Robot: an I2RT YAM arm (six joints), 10 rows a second.
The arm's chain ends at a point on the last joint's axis. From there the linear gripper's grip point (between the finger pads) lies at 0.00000 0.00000 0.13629 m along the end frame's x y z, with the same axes.
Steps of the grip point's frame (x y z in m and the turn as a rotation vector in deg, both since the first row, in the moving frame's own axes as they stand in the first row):
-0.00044 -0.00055 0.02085 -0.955 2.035 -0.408
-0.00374 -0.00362 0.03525 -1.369 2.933 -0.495
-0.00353 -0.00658 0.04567 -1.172 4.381 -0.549
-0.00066 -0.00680 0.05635 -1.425 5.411 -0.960
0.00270 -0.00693 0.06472 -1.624 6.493 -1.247
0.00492 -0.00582 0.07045 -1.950 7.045 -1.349
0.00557 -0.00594 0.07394 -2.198 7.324 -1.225
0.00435 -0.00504 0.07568 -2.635 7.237 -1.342
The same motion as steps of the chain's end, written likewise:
-0.00529 -0.00280 0.02095 -0.955 2.035 -0.408
-0.01073 -0.00684 0.03547 -1.369 2.933 -0.495
-0.01395 -0.00931 0.04610 -1.172 4.381 -0.549
-0.01354 -0.01008 0.05700 -1.425 5.411 -0.960
-0.01275 -0.01062 0.06565 -1.624 6.493 -1.247
-0.01185 -0.01025 0.07156 -1.950 7.045 -1.349
-0.01185 -0.01097 0.07515 -2.198 7.324 -1.225
-0.01288 -0.01109 0.07691 -2.635 7.237 -1.342

